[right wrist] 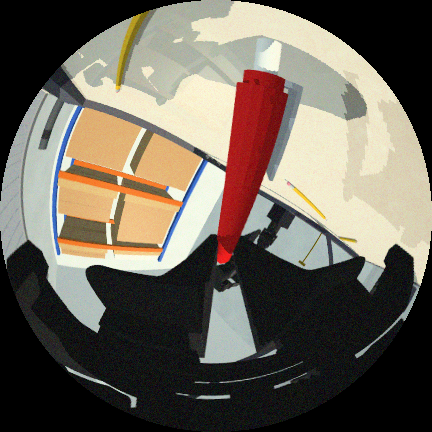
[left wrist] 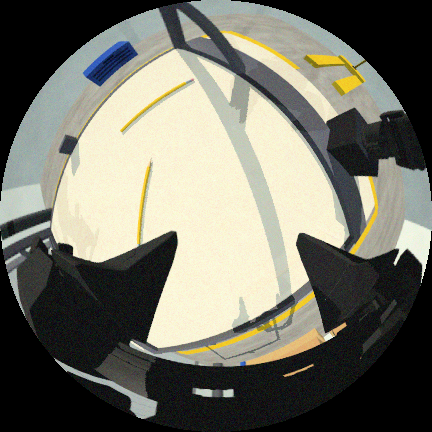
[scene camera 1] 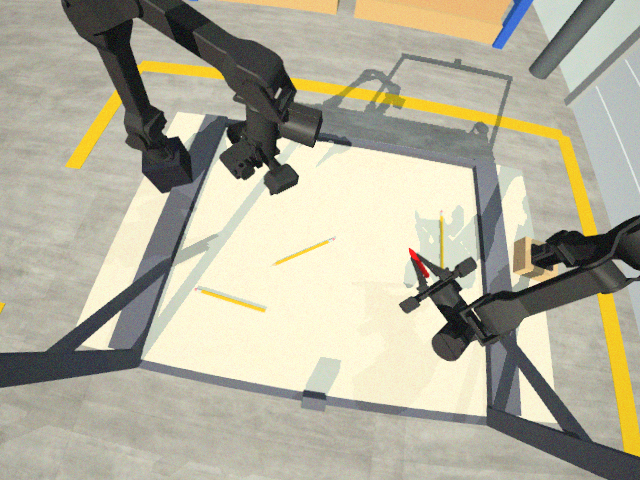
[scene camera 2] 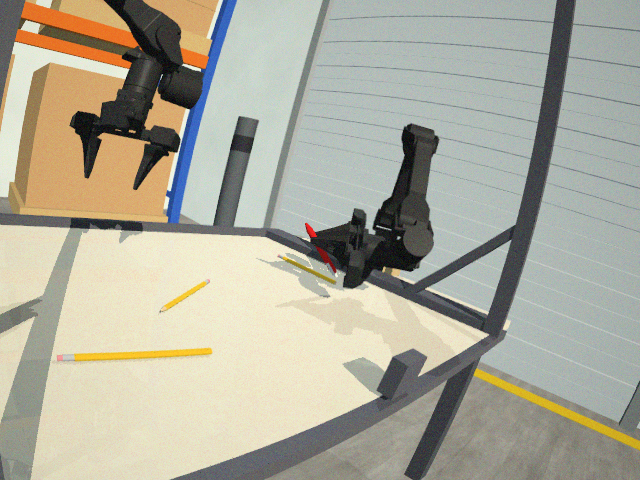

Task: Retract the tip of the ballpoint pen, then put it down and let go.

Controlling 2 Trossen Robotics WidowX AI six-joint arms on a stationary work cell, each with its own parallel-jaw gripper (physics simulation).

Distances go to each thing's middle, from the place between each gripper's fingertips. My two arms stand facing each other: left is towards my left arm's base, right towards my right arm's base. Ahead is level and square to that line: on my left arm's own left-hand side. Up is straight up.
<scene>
I see the red ballpoint pen [right wrist: 263,115] 8 cm behind my left hand, 41 cm to the right of it and 7 cm below it. From my left hand the other things lie so: white pen button [right wrist: 267,51] (9 cm behind, 45 cm to the right, 10 cm below); small grey block [scene camera 2: 404,368] (43 cm behind, 24 cm to the right, 12 cm below); tan box [scene camera 1: 522,265] (4 cm ahead, 77 cm to the right, 12 cm below).
My right hand is 2 cm past the white pen button, 6 cm to the left of it and 6 cm above it. Round my right hand: red ballpoint pen 1 cm behind, 2 cm to the right, 2 cm below; then small grey block 36 cm behind, 15 cm to the left, 7 cm below; then tan box 11 cm ahead, 39 cm to the right, 8 cm below.
</scene>
